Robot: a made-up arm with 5 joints.
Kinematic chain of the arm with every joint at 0, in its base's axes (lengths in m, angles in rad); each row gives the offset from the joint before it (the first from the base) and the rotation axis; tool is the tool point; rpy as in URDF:
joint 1: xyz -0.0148 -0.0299 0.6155 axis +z
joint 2: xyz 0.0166 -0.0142 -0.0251 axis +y
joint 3: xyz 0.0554 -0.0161 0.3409 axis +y
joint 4: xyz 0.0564 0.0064 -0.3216 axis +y
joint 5: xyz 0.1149 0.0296 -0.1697 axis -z
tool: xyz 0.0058 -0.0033 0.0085 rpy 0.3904 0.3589 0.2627
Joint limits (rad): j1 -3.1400..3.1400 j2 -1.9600..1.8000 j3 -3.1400..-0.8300 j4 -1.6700..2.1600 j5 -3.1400..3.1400
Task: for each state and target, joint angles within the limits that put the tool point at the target. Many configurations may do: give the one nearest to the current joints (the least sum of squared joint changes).
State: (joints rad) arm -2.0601 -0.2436 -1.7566 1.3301 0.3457
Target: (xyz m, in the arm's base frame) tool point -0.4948 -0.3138 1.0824
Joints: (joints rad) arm -2.6086 0.0234 -1.9722 1.1081 0.3410
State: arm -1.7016 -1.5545 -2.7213 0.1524 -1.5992
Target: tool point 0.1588 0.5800 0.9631
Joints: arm -1.8297 -1.8815 -1.7722 0.6053 -1.6279
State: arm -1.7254 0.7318 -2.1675 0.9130 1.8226
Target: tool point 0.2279 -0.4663 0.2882
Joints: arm -1.0652 0.9755 -1.4753 1.2754 1.8368
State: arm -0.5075 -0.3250 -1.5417 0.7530 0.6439
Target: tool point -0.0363 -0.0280 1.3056
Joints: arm -0.1133 -0.9668 -1.6940 0.7458 0.6921
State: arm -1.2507 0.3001 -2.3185 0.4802 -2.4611
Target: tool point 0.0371 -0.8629 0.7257
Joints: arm -1.5229 0.8727 -2.2155 0.5020 -2.4550
